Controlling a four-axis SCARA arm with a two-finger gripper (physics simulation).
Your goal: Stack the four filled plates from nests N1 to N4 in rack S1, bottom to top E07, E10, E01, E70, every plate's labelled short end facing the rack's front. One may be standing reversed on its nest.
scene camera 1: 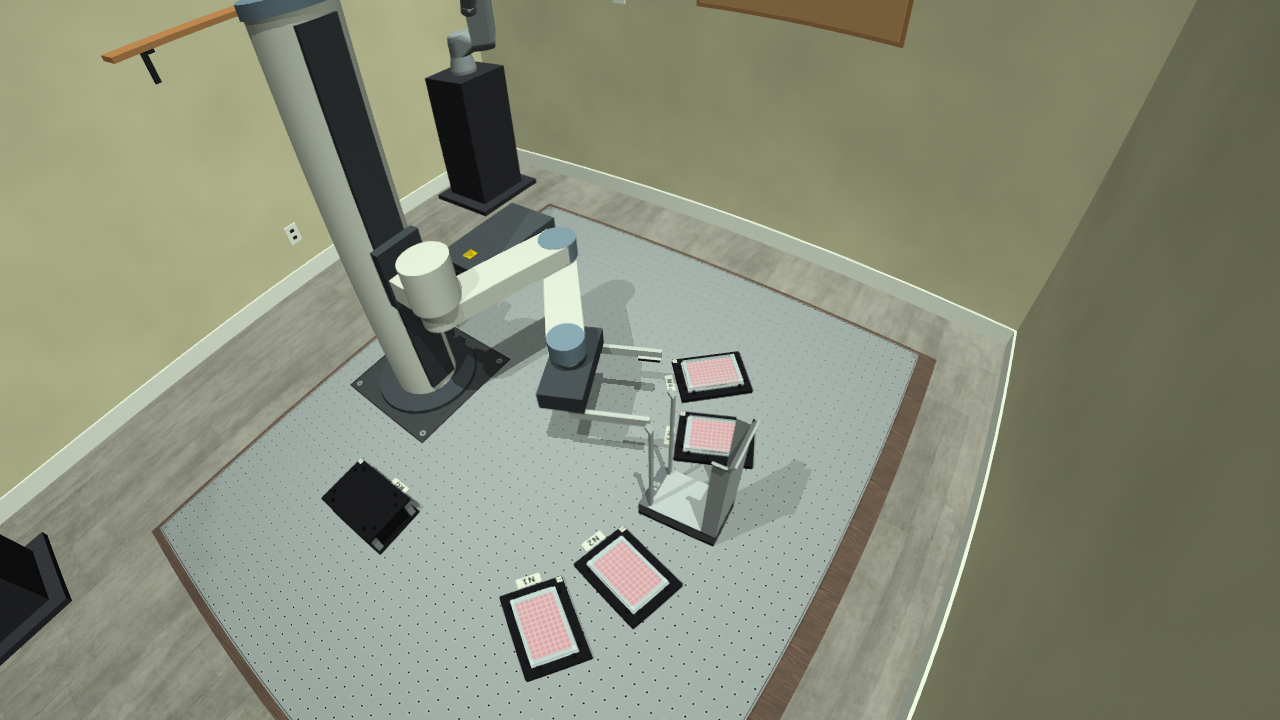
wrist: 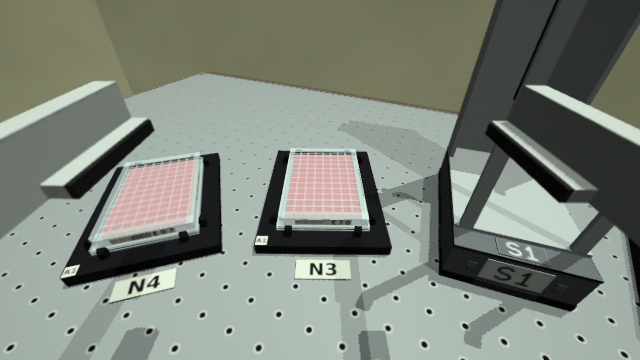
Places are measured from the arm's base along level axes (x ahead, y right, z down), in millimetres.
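Where they show: gripper, fingertip midpoint: (scene camera 1: 656, 386) (wrist: 320, 107); arm's base, origin of the base link: (scene camera 1: 429, 375).
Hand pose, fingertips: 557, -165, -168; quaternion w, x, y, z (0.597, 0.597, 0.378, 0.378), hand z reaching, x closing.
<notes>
Each offset is from my fingertips to the top centre of the thing, as dx, dy, dz. "spot": to the spot under its first point.
My gripper (scene camera 1: 654, 386) (wrist: 320, 107) is open and empty, its fingers level above the table, short of the nests. The N4 plate {+23, -198, +128} (scene camera 1: 711, 371) (wrist: 152, 195) lies on its black nest; its near-end label looks like E07 but is faint. The N3 plate {+116, -50, +128} (scene camera 1: 709, 433) (wrist: 325, 182) lies on its nest {spot: +42, -18, +143} (wrist: 320, 246), labelled E70 on the near short end. Rack S1 {+153, +120, -137} (scene camera 1: 721, 497) (wrist: 462, 260) has a bare pale floor and no plate in it. The N2 plate {+134, +296, +128} (scene camera 1: 628, 573) and N1 plate {+72, +461, +128} (scene camera 1: 544, 625) lie on their nests; their labels cannot be read in the scene view.
A black block {-365, +497, +85} (scene camera 1: 366, 503) with clips sits at the left of the table. The rack's uprights {spot: +87, +88, +78} (wrist: 482, 192) and tall back panel {spot: +221, +91, +19} (wrist: 505, 65) rise beside N3. A dark box {spot: -633, -265, +40} (scene camera 1: 514, 234) lies behind the arm's column (scene camera 1: 313, 179). A dark pedestal (scene camera 1: 472, 138) stands beyond the table.
</notes>
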